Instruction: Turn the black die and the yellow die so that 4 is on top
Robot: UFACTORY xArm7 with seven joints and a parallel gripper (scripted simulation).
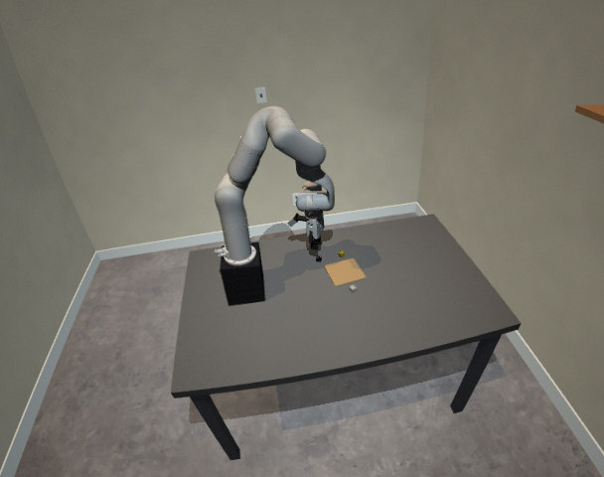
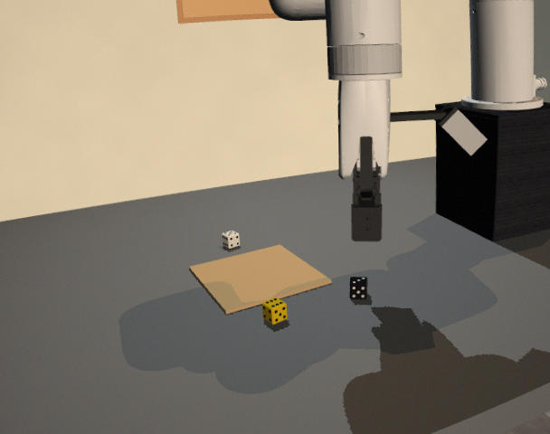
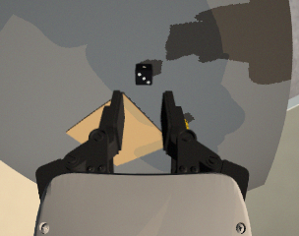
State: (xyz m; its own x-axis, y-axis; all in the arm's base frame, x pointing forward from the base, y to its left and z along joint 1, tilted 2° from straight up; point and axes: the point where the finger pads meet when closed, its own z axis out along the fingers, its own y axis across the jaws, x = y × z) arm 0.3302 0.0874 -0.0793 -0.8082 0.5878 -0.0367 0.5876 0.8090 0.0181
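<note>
Now: the black die 1 cm ahead of my hand and 9 cm below it. Round my hand: tan mat 9 cm ahead, 12 cm to the right, 10 cm below; yellow die 11 cm ahead, 1 cm to the right, 9 cm below; white die 8 cm ahead, 24 cm to the right, 9 cm below.
</note>
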